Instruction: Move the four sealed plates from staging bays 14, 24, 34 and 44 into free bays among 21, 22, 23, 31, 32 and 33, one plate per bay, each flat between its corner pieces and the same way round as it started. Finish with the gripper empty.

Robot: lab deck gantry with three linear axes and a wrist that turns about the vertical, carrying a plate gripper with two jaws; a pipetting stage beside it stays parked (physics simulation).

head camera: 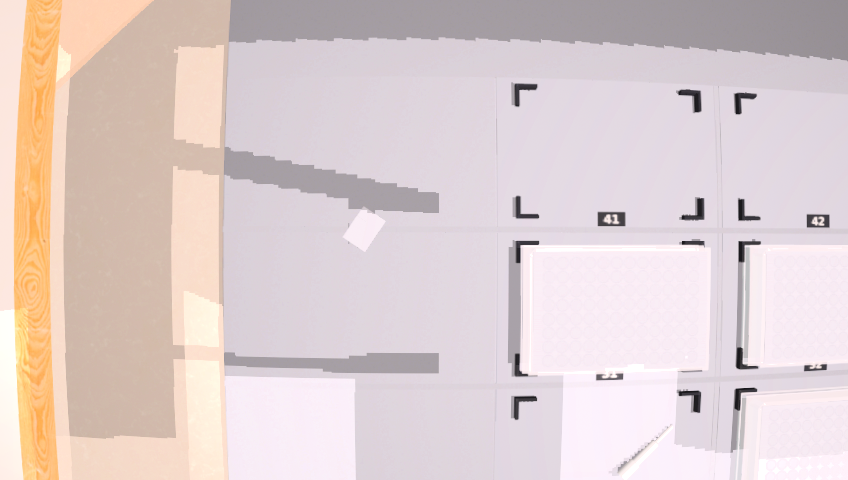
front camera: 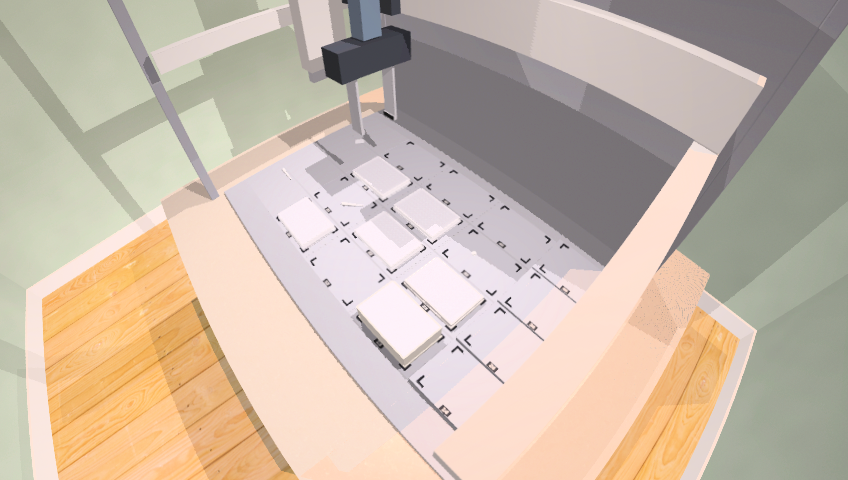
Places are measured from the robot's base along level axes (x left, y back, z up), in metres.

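Pixels of known places: gripper, fingertip midpoint: (front camera: 374,123); robot's base, origin of the base link: (front camera: 278,218).
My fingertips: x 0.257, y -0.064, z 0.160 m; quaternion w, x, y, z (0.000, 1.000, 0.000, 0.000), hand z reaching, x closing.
Note:
For each thing: its middle in the pictures, then the offset to it from my fingertips.
- third plate, body centre: (head camera: 821,448) (front camera: 387,239) dx -0.107, dy -0.165, dz -0.153 m
- fourth plate, body centre: (front camera: 443,290) dx -0.107, dy -0.328, dz -0.153 m
- tall pale box, body centre: (front camera: 398,322) dx -0.214, dy -0.328, dz -0.139 m
- pen-like stick, body centre: (head camera: 646,451) (front camera: 352,204) dx -0.103, dy -0.028, dz -0.157 m
- small white piece, body centre: (head camera: 364,229) (front camera: 359,141) dx +0.053, dy +0.169, dz -0.159 m
My gripper (front camera: 376,126) is open and empty, its two jaws apart above the deck's far end, past bay 31; the jaws do not show in the head view. One pale plate (front camera: 382,177) (head camera: 615,309) lies flat in bay 31. Another plate (front camera: 427,212) (head camera: 803,303) lies flat in bay 32. A third plate (front camera: 389,239) (head camera: 803,443) lies in bay 22, and a fourth plate (front camera: 445,291) lies in bay 23. No plate shows in the visible parts of staging bays 14, 24, 34 and 44.
A tall pale box (front camera: 398,321) stands beside the plate in bay 23. Another pale plate (front camera: 306,221) lies in bay 11. A pen-like stick (front camera: 352,204) (head camera: 645,449) lies in bay 21; another stick (front camera: 286,174) lies farther left. A small white piece (front camera: 359,141) (head camera: 364,229) lies beyond the bays.

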